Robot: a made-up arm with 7 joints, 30 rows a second.
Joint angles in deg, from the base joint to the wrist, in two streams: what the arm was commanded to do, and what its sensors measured. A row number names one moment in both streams.
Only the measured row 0 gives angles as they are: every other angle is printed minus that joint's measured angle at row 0.
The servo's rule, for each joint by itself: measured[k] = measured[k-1] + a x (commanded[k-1-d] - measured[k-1]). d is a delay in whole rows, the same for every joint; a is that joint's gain. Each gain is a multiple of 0.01, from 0.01 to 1. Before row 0 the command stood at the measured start. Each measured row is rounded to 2 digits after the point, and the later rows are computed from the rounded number. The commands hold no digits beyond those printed.
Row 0, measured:
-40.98 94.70 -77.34 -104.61 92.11 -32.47 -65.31
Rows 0 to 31, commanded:
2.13 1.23 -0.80 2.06 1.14 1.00 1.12
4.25 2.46 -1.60 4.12 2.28 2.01 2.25
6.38 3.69 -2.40 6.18 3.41 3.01 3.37
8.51 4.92 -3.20 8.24 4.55 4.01 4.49
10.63 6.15 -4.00 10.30 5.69 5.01 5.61
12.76 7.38 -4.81 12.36 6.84 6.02 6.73
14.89 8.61 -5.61 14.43 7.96 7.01 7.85
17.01 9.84 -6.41 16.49 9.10 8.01 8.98
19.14 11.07 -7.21 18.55 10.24 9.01 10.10
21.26 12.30 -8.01 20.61 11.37 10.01 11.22
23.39 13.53 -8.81 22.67 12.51 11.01 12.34
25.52 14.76 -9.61 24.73 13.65 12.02 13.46
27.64 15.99 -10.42 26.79 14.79 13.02 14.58
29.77 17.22 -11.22 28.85 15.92 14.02 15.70
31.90 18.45 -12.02 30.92 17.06 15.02 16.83
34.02 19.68 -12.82 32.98 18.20 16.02 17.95
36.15 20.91 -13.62 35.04 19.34 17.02 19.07
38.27 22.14 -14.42 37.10 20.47 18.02 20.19
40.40 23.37 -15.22 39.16 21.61 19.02 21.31
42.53 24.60 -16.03 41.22 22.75 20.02 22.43
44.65 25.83 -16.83 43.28 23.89 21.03 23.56
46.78 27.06 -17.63 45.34 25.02 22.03 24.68
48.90 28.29 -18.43 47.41 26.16 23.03 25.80
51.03 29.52 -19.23 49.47 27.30 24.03 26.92
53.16 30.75 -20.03 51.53 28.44 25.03 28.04
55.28 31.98 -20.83 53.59 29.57 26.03 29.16
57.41 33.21 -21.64 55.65 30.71 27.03 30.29
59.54 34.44 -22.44 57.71 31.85 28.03 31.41
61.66 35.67 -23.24 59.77 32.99 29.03 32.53
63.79 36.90 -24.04 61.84 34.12 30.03 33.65
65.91 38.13 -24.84 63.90 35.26 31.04 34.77
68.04 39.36 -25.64 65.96 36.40 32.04 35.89
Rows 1 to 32, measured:
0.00 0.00 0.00 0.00 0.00 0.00 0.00
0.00 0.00 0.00 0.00 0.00 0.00 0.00
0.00 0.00 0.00 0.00 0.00 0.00 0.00
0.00 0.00 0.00 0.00 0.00 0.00 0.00
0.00 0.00 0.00 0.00 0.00 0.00 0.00
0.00 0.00 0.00 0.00 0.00 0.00 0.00
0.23 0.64 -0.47 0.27 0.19 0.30 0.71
0.67 1.59 -1.14 0.77 0.55 0.81 1.68
1.30 2.68 -1.88 1.47 1.04 1.47 2.74
2.09 3.84 -2.66 2.35 1.64 2.23 3.84
3.03 5.04 -3.45 3.38 2.33 3.06 4.96
4.10 6.26 -4.25 4.55 3.10 3.95 6.08
5.29 7.48 -5.05 5.83 3.93 4.87 7.20
6.58 8.71 -5.85 7.22 4.81 5.81 8.32
7.96 9.94 -6.65 8.69 5.73 6.77 9.44
9.42 11.17 -7.45 10.24 6.69 7.74 10.56
10.96 12.40 -8.25 11.86 7.68 8.72 11.68
12.56 13.63 -9.05 13.53 8.69 9.71 12.80
14.22 14.86 -9.86 15.25 9.73 10.70 13.92
15.93 16.09 -10.66 17.02 10.78 11.70 15.04
17.69 17.32 -11.46 18.83 11.85 12.70 16.17
19.49 18.55 -12.26 20.67 12.93 13.70 17.29
21.32 19.78 -13.06 22.54 14.02 14.70 18.41
23.18 21.01 -13.86 24.43 15.12 15.70 19.53
25.07 22.24 -14.66 26.34 16.22 16.70 20.65
26.99 23.47 -15.47 28.27 17.33 17.70 21.77
28.93 24.70 -16.27 30.22 18.45 18.70 22.90
30.89 25.93 -17.07 32.19 19.57 19.70 24.02
32.87 27.16 -17.87 34.17 20.69 20.70 25.14
34.87 28.39 -18.67 36.16 21.81 21.70 26.26
36.88 29.62 -19.47 38.16 22.94 22.70 27.38
38.90 30.85 -20.27 40.17 24.07 23.70 28.50
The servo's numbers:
d 6
a 0.11 0.52 0.59 0.13 0.17 0.30 0.63

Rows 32 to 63, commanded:
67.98 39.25 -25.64 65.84 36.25 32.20 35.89
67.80 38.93 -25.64 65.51 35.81 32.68 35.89
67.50 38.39 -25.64 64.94 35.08 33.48 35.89
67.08 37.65 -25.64 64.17 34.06 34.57 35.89
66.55 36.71 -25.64 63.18 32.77 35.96 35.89
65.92 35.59 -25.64 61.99 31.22 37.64 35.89
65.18 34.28 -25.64 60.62 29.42 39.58 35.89
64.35 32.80 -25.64 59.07 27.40 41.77 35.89
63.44 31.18 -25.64 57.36 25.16 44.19 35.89
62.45 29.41 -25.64 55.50 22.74 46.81 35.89
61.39 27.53 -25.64 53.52 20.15 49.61 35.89
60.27 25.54 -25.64 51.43 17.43 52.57 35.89
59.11 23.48 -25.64 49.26 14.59 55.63 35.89
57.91 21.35 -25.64 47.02 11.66 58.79 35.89
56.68 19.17 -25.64 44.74 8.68 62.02 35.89
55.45 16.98 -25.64 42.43 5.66 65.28 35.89
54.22 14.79 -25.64 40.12 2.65 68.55 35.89
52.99 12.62 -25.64 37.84 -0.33 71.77 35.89
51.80 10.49 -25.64 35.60 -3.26 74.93 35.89
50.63 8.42 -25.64 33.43 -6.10 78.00 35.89
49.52 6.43 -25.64 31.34 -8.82 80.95 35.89
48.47 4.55 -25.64 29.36 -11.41 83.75 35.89
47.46 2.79 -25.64 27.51 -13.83 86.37 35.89
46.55 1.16 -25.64 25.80 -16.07 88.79 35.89
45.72 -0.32 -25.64 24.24 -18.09 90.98 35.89
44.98 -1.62 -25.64 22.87 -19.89 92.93 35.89
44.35 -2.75 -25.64 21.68 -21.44 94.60 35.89
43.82 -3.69 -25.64 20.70 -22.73 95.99 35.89
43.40 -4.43 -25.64 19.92 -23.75 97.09 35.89
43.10 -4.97 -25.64 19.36 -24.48 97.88 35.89
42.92 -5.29 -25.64 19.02 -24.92 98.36 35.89
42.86 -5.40 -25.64 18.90 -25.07 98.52 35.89
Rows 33 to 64, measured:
40.94 32.08 -21.08 42.18 25.20 24.70 29.63
42.99 33.31 -21.88 44.20 26.33 25.70 30.75
45.04 34.54 -22.68 46.22 27.46 26.70 31.87
47.10 35.77 -23.48 48.25 28.59 27.70 32.99
49.17 37.00 -24.28 50.28 29.72 28.70 34.11
51.25 38.23 -25.08 52.32 30.86 29.70 35.23
53.09 38.76 -25.41 54.08 31.78 30.45 35.65
54.71 38.85 -25.55 55.57 32.47 31.12 35.80
56.12 38.61 -25.60 56.79 32.91 31.83 35.86
57.33 38.11 -25.62 57.75 33.11 32.65 35.88
58.34 37.38 -25.63 58.46 33.05 33.64 35.89
59.17 36.45 -25.64 58.92 32.74 34.84 35.89
59.83 35.32 -25.64 59.14 32.18 36.26 35.89
60.33 34.01 -25.64 59.13 31.37 37.91 35.89
60.67 32.54 -25.64 58.90 30.31 39.79 35.89
60.87 30.91 -25.64 58.46 29.02 41.90 35.89
60.93 29.15 -25.64 57.82 27.51 44.21 35.89
60.86 27.27 -25.64 56.99 25.80 46.72 35.89
60.67 25.30 -25.64 55.99 23.89 49.39 35.89
60.37 23.25 -25.64 54.82 21.81 52.21 35.89
59.96 21.13 -25.64 53.51 19.58 55.15 35.89
59.46 18.97 -25.64 52.07 17.21 58.19 35.89
58.88 16.80 -25.64 50.52 14.73 61.30 35.89
58.23 14.63 -25.64 48.87 12.17 64.44 35.89
57.52 12.48 -25.64 47.14 9.55 67.59 35.89
56.76 10.37 -25.64 45.36 6.89 70.71 35.89
55.96 8.32 -25.64 43.54 4.22 73.78 35.89
55.14 6.36 -25.64 41.70 1.56 76.77 35.89
54.30 4.50 -25.64 39.86 -1.06 79.65 35.89
53.45 2.76 -25.64 38.03 -3.61 82.39 35.89
52.60 1.16 -25.64 36.24 -6.07 84.97 35.89
51.76 -0.29 -25.64 34.50 -8.42 87.36 35.89

